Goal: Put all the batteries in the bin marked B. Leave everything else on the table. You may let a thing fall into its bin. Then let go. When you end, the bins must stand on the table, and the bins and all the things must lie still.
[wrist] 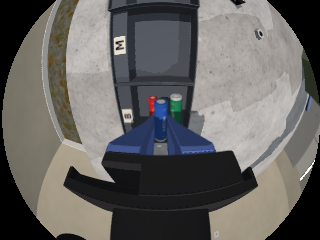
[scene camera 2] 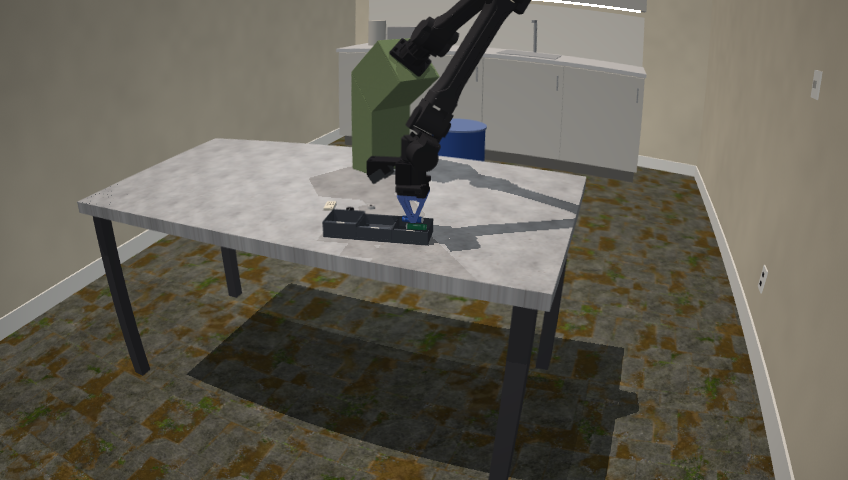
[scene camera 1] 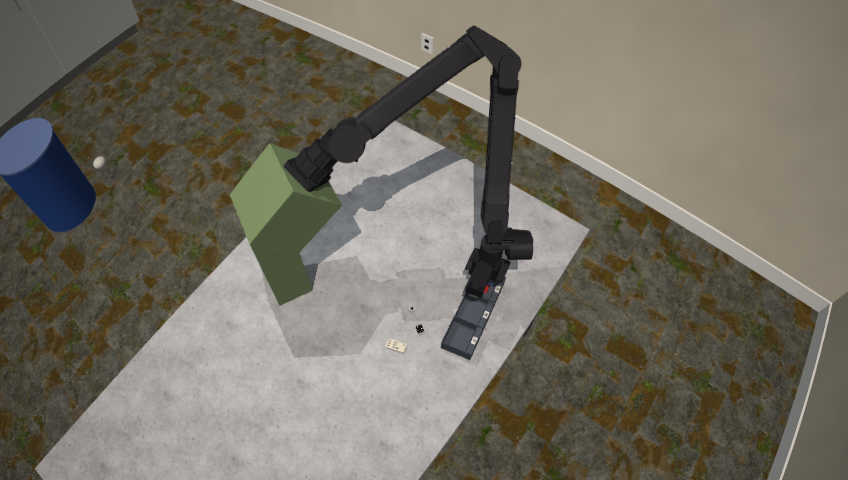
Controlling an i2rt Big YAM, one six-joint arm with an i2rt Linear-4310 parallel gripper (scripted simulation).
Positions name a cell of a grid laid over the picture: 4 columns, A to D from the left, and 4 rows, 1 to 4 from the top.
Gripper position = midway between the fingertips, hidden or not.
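Observation:
Gripper, mine (scene camera 2: B2), (wrist: C2). Bin row (scene camera 2: B2), (scene camera 1: C3).

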